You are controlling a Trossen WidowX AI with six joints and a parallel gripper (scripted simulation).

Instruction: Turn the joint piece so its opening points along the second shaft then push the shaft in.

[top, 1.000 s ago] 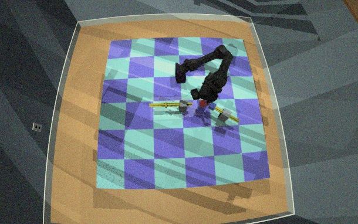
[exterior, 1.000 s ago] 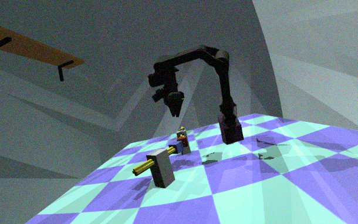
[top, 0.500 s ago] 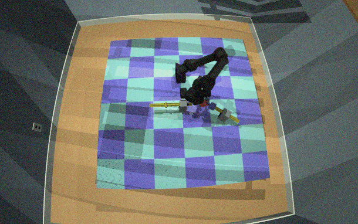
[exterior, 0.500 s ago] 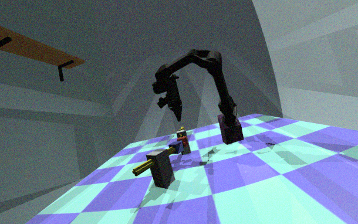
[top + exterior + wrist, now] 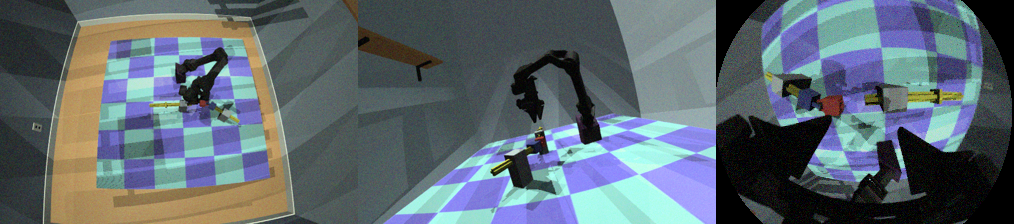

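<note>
Now: gripper tip 20 mm short of the reddish joint piece, 80 mm to the right of it and 90 mm above it.
</note>
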